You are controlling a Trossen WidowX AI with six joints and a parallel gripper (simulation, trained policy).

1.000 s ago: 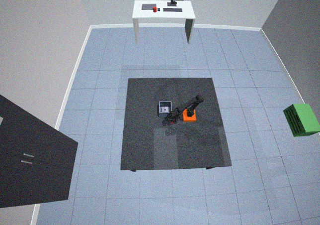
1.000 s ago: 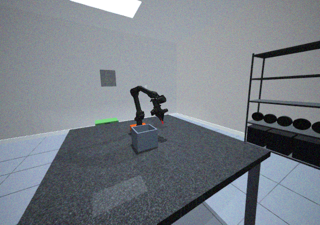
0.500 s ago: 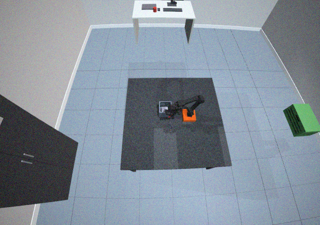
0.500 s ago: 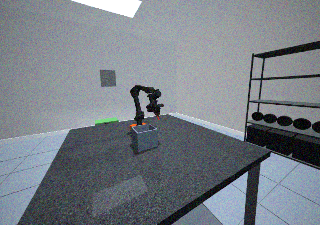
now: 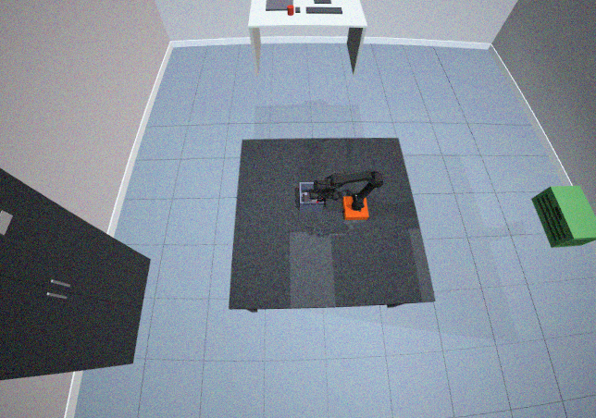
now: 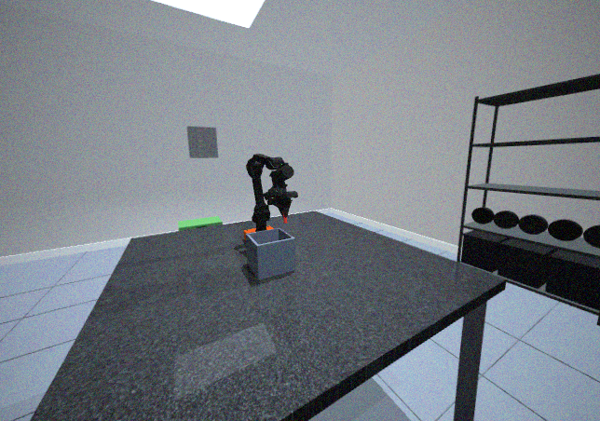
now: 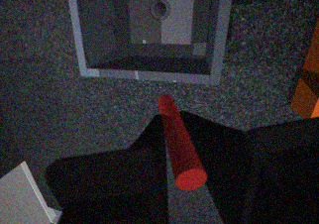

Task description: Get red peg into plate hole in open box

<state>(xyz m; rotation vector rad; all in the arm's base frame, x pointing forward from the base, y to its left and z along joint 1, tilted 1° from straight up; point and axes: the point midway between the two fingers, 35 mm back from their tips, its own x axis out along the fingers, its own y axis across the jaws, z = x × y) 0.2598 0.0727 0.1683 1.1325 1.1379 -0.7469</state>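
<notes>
The plate lies 150 mm below my gripper tip, 80 mm to the right of it and 60 mm ahead of it. From my gripper tip the other things lie so: red peg: 10 mm above.
</notes>
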